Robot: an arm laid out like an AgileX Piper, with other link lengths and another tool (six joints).
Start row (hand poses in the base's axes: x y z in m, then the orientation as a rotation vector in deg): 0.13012 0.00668 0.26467 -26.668 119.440 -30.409
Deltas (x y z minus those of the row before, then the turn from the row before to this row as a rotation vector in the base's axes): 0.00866 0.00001 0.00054 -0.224 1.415 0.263; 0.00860 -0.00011 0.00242 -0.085 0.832 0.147; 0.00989 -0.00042 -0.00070 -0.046 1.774 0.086; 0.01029 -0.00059 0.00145 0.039 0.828 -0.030; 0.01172 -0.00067 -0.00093 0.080 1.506 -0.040; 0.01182 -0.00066 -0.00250 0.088 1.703 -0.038; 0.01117 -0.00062 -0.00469 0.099 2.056 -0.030; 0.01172 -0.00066 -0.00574 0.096 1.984 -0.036; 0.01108 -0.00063 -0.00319 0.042 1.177 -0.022; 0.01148 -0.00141 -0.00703 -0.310 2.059 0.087; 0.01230 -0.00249 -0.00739 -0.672 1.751 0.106; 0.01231 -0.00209 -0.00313 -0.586 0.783 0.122; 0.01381 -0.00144 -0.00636 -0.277 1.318 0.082; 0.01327 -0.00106 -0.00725 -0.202 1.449 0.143; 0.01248 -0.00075 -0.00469 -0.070 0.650 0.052; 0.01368 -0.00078 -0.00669 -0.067 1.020 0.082; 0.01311 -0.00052 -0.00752 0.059 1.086 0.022
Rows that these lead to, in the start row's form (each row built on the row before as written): 0.13878 0.00669 0.26521 -27.569 120.662 -30.304; 0.14738 0.00658 0.26763 -28.067 121.390 -30.194; 0.15727 0.00616 0.26693 -28.819 123.042 -29.937; 0.16756 0.00557 0.26838 -29.064 123.847 -29.787; 0.17928 0.00490 0.26745 -29.521 125.307 -29.490; 0.19110 0.00424 0.26495 -30.048 126.954 -29.145; 0.20227 0.00362 0.26026 -30.708 128.934 -28.716; 0.21399 0.00296 0.25452 -31.339 130.845 -28.292; 0.22507 0.00233 0.25133 -31.721 131.976 -28.053; 0.23655 0.00092 0.24430 -32.721 133.857 -28.018; 0.24885 -0.00157 0.23691 -33.808 135.391 -28.458; 0.26116 -0.00366 0.23378 -34.514 136.010 -28.968; 0.27497 -0.00510 0.22742 -35.245 137.184 -29.018; 0.28824 -0.00616 0.22017 -36.070 138.462 -28.921; 0.30072 -0.00691 0.21548 -36.419 139.042 -28.856; 0.31440 -0.00769 0.20879 -36.950 139.956 -28.698; 0.32751 -0.00821 0.20127 -37.386 140.970 -28.388
